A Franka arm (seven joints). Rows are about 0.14 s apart.
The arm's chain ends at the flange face. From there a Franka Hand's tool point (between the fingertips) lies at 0.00 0.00 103.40 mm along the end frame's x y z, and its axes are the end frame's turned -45 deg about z.
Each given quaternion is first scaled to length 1.
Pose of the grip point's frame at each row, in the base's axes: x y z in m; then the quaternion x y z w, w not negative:
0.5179 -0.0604 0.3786 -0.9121 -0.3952 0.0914 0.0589
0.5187 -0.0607 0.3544 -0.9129 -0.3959 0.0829 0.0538
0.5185 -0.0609 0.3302 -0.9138 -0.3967 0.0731 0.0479
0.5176 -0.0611 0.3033 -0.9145 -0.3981 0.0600 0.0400
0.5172 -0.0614 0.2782 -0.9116 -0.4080 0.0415 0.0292
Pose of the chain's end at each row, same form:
0.5400 -0.0640 0.4796 -0.9939 -0.0161 0.1070 0.0194
0.5388 -0.0641 0.4558 -0.9950 -0.0164 0.0972 0.0180
0.5362 -0.0640 0.4320 -0.9960 -0.0168 0.0859 0.0163
0.5322 -0.0637 0.4056 -0.9972 -0.0178 0.0707 0.0140
0.5275 -0.0634 0.3811 -0.9983 -0.0281 0.0495 0.0111

